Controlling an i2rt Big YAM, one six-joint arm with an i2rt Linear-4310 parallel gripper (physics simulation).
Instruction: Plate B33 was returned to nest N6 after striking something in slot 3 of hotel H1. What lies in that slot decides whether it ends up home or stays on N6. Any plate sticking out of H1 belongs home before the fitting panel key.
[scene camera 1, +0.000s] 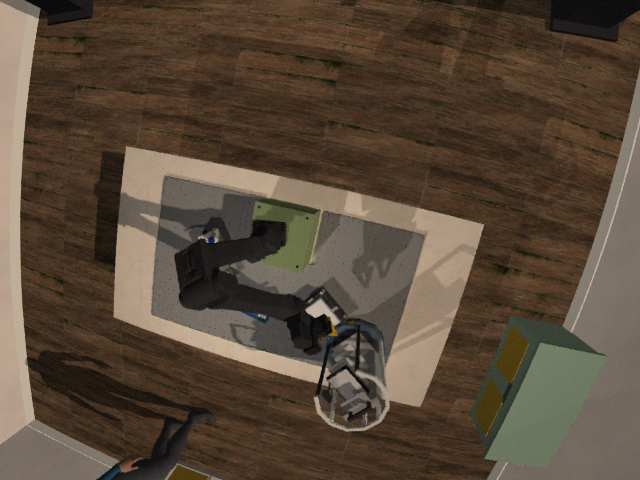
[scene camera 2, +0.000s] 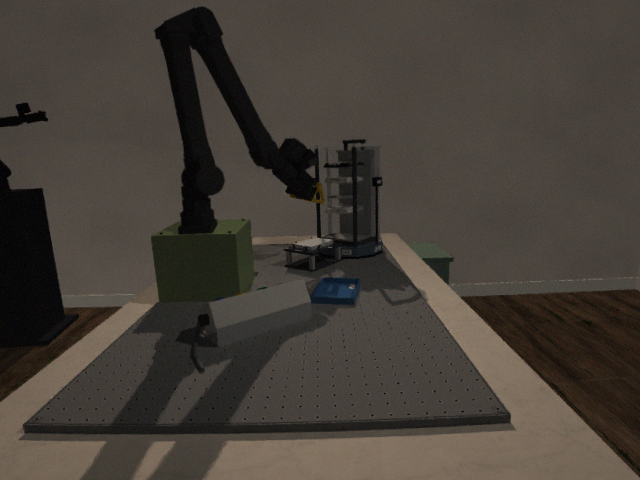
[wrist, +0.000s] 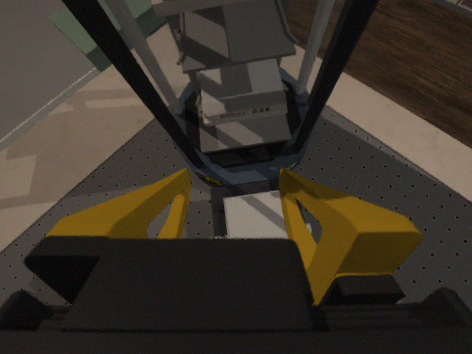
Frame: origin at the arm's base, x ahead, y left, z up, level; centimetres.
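Seen in the pictures: gripper, fingertip midpoint: (scene camera 1: 329, 337) (scene camera 2: 317, 201) (wrist: 234, 176); arm's base, link origin: (scene camera 1: 269, 233) (scene camera 2: 198, 229).
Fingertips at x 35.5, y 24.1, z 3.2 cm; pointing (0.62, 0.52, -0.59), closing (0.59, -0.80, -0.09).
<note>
Pixels of each thing's middle, then the offset from my fingertips to it.
- Hotel H1, body centre: (wrist: 232, 10) (scene camera 2: 349, 196) (scene camera 1: 353, 372) dx +13.2, dy +10.0, dz -0.1 cm
- pale plate, body centre: (wrist: 237, 67) (scene camera 2: 344, 209) (scene camera 1: 350, 361) dx +11.3, dy +8.4, dz -4.3 cm
- bare shelf, body centre: (wrist: 231, 19) (scene camera 2: 346, 196) (scene camera 1: 351, 369) dx +12.0, dy +9.2, dz +0.1 cm
- black-edged plate, body centre: (scene camera 1: 347, 385) (scene camera 2: 344, 164) dx +11.3, dy +8.4, dz +11.6 cm
- white plate, body centre: (wrist: 261, 242) (scene camera 2: 313, 243) (scene camera 1: 322, 315) dx -2.3, dy -4.3, dz -13.7 cm
- nest N6, body centre: (scene camera 2: 313, 252) (scene camera 1: 323, 312) dx -2.3, dy -4.3, dz -16.6 cm
- key panel, body centre: (scene camera 2: 257, 306) (scene camera 1: 217, 257) dx -20.7, dy -50.3, dz -16.2 cm
- blue tray, body centre: (scene camera 2: 337, 290) (scene camera 1: 253, 305) dx -0.4, dy -34.9, dz -19.5 cm
Hotel H1 (scene camera 1: 353, 428) (scene camera 2: 355, 206) (wrist: 334, 75) stands on a blue base. In the wrist view, a pale plate (wrist: 242, 92) with a small label that seems to end in 36 lies on a low shelf. A bare shelf (wrist: 250, 35) is above it, and a pale edge is cut off at the top. A black-edged plate (scene camera 1: 347, 381) shows high in the hotel. Slot 3's contents are not readable. A white plate (scene camera 1: 321, 310) (scene camera 2: 312, 242) (wrist: 252, 215) lies on nest N6 (scene camera 2: 312, 261), label unseen. My gripper (scene camera 1: 329, 331) (scene camera 2: 320, 193) (wrist: 234, 176) is partly open and empty, above the nest, before H1.
The key panel (scene camera 1: 210, 236) (scene camera 2: 261, 312) is mostly hidden by the arm from above; its keys barely show in scene camera 2. A blue tray (scene camera 1: 256, 316) (scene camera 2: 336, 291) lies between panel and nest. The arm stands on a green block (scene camera 1: 297, 245) (scene camera 2: 196, 268). A person (scene camera 1: 165, 449) is beside the table.
</note>
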